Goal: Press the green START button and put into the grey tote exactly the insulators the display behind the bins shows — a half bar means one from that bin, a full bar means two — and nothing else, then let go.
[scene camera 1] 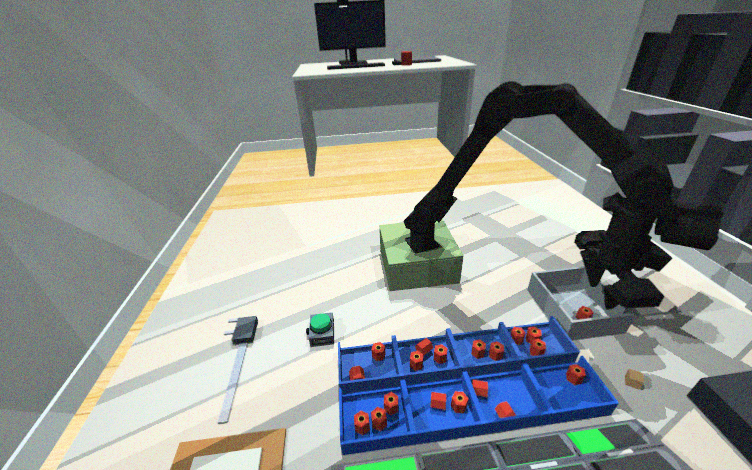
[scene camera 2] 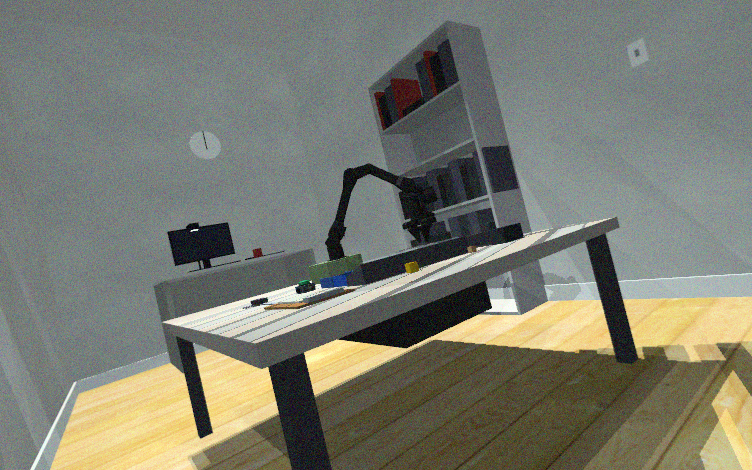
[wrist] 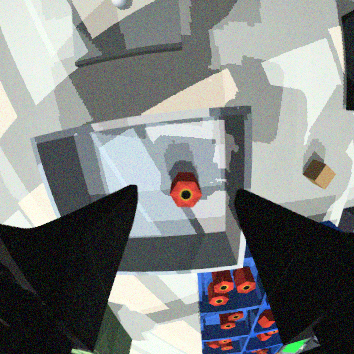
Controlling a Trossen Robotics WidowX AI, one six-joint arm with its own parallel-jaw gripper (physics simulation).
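Places are measured from the arm's base along level axes (x up, y ahead, z left), in millimetres.
Where they show: gripper, fingertip midpoint: [scene camera 1: 600, 297] [scene camera 2: 423, 242] [wrist: 187, 194]; arm's base at its link origin: [scene camera 1: 422, 243] [scene camera 2: 337, 259].
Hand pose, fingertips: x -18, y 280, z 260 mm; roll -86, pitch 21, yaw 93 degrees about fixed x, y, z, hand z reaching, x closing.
Note:
Each offset is from my fingertips to the centre of the thing. "pt": to the spot under its first point.
My gripper [scene camera 1: 601, 293] [scene camera 2: 424, 238] [wrist: 187, 194] is open and empty above the grey tote {dy -36, dx -39, dz -12 mm} [scene camera 1: 604, 328] [wrist: 170, 254], its fingertips wide apart. One red insulator {dy -5, dx -48, dz -17 mm} [scene camera 1: 583, 313] [wrist: 185, 195] stands upright on the tote floor, below and between the fingertips in the wrist view. The blue bins [scene camera 1: 476, 432] [wrist: 256, 301] hold many red insulators, some upright, some lying. One insulator {dy +97, dx -48, dz -141 mm} [scene camera 1: 575, 374] stands in the near right bin. The START button {dy -163, dx -46, dz -539 mm} [scene camera 1: 320, 322] [scene camera 2: 305, 283] is green. The display {pt dy +160, dx -19, dz -401 mm} [scene camera 1: 463, 460] shows green bars at its left and right; its near part is cut off.
A wooden block {dy +134, dx -56, dz -49 mm} [scene camera 1: 634, 379] [scene camera 2: 471, 249] [wrist: 320, 174] lies right of the bins. A black box {pt dy +229, dx -24, dz +0 mm} [scene camera 1: 726, 410] is at the right edge. A caliper {dy -152, dx -57, dz -721 mm} [scene camera 1: 244, 329] and a brown-edged board {pt dy +29, dx -60, dz -652 mm} [scene camera 1: 272, 443] lie left. A yellow cube {dy +275, dx -52, dz -469 mm} [scene camera 2: 410, 267] is near the table edge. The arm stands on a green block [scene camera 1: 424, 274].

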